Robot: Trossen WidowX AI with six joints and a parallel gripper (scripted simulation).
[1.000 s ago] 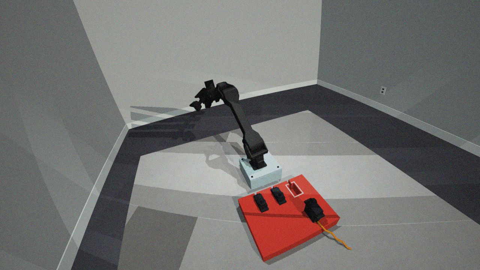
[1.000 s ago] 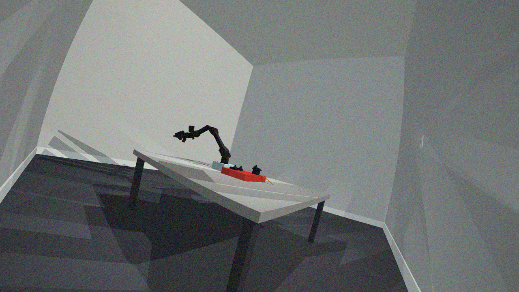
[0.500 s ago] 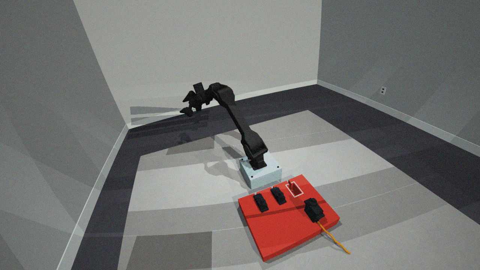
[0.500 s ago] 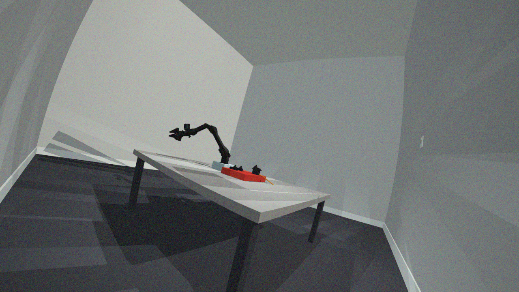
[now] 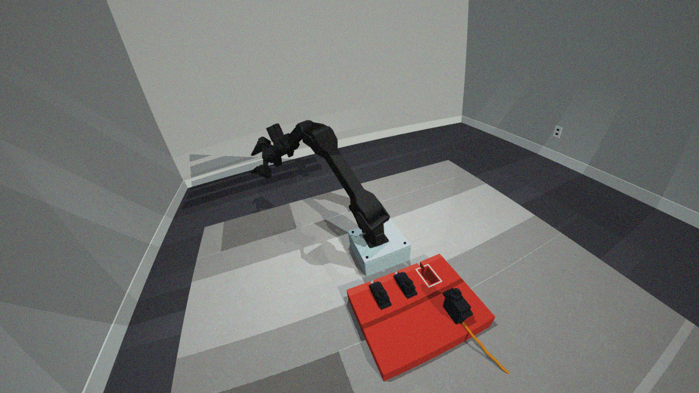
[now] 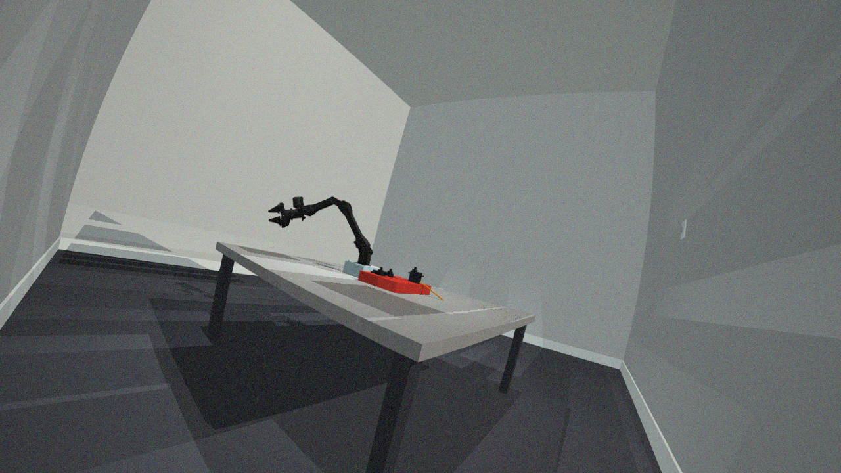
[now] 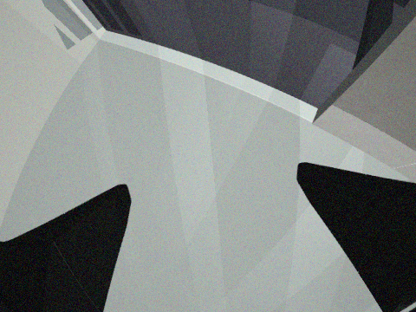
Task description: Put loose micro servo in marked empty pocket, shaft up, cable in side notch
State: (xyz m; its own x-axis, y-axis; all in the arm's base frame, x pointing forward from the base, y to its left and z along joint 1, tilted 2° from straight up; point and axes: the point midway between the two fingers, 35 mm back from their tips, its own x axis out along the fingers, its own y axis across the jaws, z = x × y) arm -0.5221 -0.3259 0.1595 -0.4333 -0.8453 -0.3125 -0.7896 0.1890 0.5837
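Right now my gripper tip is 83 cm short of the red deck, 37 cm to the right of it and 18 cm above it.
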